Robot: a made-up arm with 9 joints. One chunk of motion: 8 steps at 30 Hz.
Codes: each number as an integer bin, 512 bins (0 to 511) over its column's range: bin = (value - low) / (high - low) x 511, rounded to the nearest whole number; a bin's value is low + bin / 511 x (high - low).
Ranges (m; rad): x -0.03..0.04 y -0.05..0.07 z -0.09..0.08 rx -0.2..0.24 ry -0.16..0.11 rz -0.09..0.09
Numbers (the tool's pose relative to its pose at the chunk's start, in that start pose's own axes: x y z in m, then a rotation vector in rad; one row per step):
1: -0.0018 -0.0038 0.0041 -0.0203 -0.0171 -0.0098
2: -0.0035 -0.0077 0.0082 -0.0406 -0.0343 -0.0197
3: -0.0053 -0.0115 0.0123 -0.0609 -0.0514 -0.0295
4: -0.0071 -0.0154 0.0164 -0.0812 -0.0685 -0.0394
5: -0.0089 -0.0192 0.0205 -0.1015 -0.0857 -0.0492
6: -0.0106 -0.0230 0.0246 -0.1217 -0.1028 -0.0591
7: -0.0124 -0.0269 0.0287 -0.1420 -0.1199 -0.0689
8: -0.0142 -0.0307 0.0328 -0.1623 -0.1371 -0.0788
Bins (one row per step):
1: 206 197 283 209 270 228
2: 193 180 295 185 238 200
3: 180 164 308 162 206 172
4: 167 147 320 138 173 144
5: 154 131 332 114 141 116
6: 142 115 344 91 108 88
7: 128 98 357 67 76 60
8: 115 82 369 44 43 32

